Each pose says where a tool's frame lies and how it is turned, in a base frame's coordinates. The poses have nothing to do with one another.
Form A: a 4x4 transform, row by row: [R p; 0 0 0 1], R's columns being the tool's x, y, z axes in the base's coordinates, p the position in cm. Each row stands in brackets.
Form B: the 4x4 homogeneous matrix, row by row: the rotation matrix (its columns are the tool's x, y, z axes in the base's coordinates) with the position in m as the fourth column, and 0 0 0 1 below. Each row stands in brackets. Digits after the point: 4 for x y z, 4 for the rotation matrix.
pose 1, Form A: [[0.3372 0.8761 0.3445 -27.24], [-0.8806 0.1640 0.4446 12.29], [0.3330 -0.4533 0.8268 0.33], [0 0 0 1]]
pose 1, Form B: [[0.3372 0.8761 0.3445 -0.2724], [-0.8806 0.1640 0.4446 0.1229], [0.3330 -0.4533 0.8268 0.0033], [0 0 0 1]]
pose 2, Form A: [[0.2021 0.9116 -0.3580 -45.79], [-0.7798 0.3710 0.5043 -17.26], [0.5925 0.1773 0.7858 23.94], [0 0 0 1]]
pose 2, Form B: [[0.2021 0.9116 -0.3580 -0.4579], [-0.7798 0.3710 0.5043 -0.1726], [0.5925 0.1773 0.7858 0.2394], [0 0 0 1]]
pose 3, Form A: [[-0.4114 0.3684 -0.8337 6.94], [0.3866 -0.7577 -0.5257 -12.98], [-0.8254 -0.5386 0.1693 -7.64], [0 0 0 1]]
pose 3, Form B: [[-0.4114 0.3684 -0.8337 0.0694], [0.3866 -0.7577 -0.5257 -0.1298], [-0.8254 -0.5386 0.1693 -0.0764], [0 0 0 1]]
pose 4, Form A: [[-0.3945 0.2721 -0.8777 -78.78], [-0.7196 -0.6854 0.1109 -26.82], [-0.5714 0.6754 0.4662 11.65], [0 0 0 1]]
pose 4, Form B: [[-0.3945 0.2721 -0.8777 -0.7878], [-0.7196 -0.6854 0.1109 -0.2682], [-0.5714 0.6754 0.4662 0.1165], [0 0 0 1]]
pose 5, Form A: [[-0.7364 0.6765 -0.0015 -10.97], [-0.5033 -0.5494 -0.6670 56.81], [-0.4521 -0.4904 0.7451 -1.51], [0 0 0 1]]
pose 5, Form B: [[-0.7364 0.6765 -0.0015 -0.1097], [-0.5033 -0.5494 -0.6670 0.5681], [-0.4521 -0.4904 0.7451 -0.0151], [0 0 0 1]]
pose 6, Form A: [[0.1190 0.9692 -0.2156 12.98], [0.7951 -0.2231 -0.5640 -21.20], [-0.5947 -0.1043 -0.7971 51.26], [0 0 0 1]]
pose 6, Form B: [[0.1190 0.9692 -0.2156 0.1298], [0.7951 -0.2231 -0.5640 -0.2120], [-0.5947 -0.1043 -0.7971 0.5126], [0 0 0 1]]
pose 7, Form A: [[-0.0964 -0.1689 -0.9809 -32.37], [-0.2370 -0.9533 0.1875 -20.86], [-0.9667 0.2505 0.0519 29.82], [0 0 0 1]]
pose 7, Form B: [[-0.0964 -0.1689 -0.9809 -0.3237], [-0.2370 -0.9533 0.1875 -0.2086], [-0.9667 0.2505 0.0519 0.2982], [0 0 0 1]]
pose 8, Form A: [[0.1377 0.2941 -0.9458 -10.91], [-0.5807 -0.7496 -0.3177 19.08], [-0.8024 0.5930 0.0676 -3.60], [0 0 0 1]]
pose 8, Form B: [[0.1377 0.2941 -0.9458 -0.1091], [-0.5807 -0.7496 -0.3177 0.1908], [-0.8024 0.5930 0.0676 -0.0360], [0 0 0 1]]
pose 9, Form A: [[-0.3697 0.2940 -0.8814 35.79], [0.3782 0.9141 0.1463 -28.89], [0.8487 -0.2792 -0.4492 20.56], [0 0 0 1]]
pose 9, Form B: [[-0.3697 0.2940 -0.8814 0.3579], [0.3782 0.9141 0.1463 -0.2889], [0.8487 -0.2792 -0.4492 0.2056], [0 0 0 1]]
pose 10, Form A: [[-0.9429 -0.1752 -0.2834 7.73], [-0.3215 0.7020 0.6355 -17.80], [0.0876 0.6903 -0.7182 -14.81], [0 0 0 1]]
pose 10, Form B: [[-0.9429 -0.1752 -0.2834 0.0773], [-0.3215 0.7020 0.6355 -0.1780], [0.0876 0.6903 -0.7182 -0.1481], [0 0 0 1]]
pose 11, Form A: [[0.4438 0.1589 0.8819 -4.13], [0.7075 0.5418 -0.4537 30.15], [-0.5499 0.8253 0.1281 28.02], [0 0 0 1]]
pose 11, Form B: [[0.4438 0.1589 0.8819 -0.0413], [0.7075 0.5418 -0.4537 0.3015], [-0.5499 0.8253 0.1281 0.2802], [0 0 0 1]]
